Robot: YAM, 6 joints.
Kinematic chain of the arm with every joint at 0, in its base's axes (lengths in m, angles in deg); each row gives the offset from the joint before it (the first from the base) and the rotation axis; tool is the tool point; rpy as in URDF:
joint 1: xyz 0 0 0.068 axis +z
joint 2: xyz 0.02 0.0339 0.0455 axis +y
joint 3: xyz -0.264 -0.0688 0 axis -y
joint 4: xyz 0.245 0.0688 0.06 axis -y
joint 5: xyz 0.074 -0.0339 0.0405 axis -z
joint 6: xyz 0.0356 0 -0.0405 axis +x
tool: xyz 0 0 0 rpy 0 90 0
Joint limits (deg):
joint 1: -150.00..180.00
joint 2: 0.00..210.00
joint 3: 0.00..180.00
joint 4: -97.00..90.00
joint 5: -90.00..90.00
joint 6: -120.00..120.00
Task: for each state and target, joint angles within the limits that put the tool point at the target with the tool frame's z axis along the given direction. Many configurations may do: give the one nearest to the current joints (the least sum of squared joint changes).
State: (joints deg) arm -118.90 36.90 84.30 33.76 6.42 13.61
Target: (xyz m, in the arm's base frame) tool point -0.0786 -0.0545 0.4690 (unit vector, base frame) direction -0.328 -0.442 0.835
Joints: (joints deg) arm -149.92 36.97 47.48 48.30 -12.59 13.61
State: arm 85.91 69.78 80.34 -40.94 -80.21 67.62
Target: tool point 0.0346 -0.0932 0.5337 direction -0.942 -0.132 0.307
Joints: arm 127.60 27.04 93.81 -33.63 -55.82 67.62
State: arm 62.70 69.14 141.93 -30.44 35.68 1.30
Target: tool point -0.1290 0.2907 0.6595 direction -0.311 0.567 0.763
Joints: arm 113.55 112.61 158.91 3.53 -3.35 1.30
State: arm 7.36 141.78 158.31 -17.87 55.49 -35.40
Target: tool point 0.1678 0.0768 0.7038 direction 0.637 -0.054 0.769
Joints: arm 28.48 108.25 179.90 -16.43 20.56 -35.40
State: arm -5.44 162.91 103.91 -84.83 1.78 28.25
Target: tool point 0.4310 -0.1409 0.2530 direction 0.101 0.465 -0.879
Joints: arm -20.22 138.93 141.55 -96.92 -28.13 28.25
